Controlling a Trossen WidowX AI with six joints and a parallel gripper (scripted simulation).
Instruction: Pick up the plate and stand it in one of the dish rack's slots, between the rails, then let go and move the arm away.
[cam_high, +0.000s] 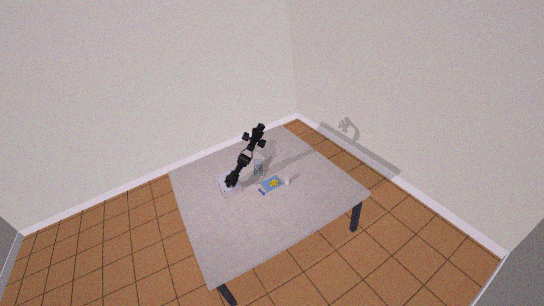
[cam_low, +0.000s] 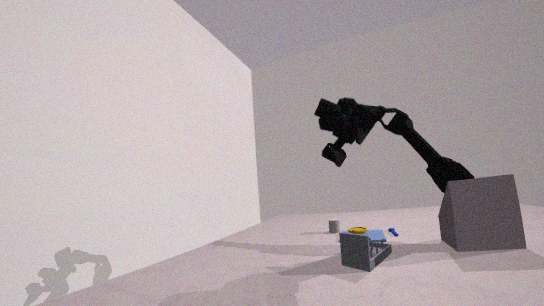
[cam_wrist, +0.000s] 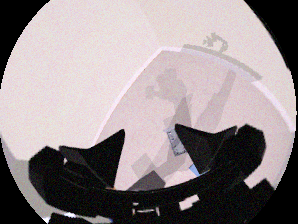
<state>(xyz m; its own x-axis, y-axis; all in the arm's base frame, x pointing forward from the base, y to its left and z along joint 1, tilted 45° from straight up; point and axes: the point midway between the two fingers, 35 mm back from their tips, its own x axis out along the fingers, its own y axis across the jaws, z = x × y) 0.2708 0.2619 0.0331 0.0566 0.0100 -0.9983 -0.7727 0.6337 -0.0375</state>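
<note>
The yellow plate lies 30 mm ahead of my gripper tip, 280 mm to the right of it and 250 mm below it. The rest, counted from my gripper tip: white cup 130 mm ahead, 320 mm to the right, 240 mm below; then light blue mat 20 mm ahead, 260 mm to the right, 260 mm below; then dish rack 20 mm behind, 60 mm to the right, 240 mm below.
</note>
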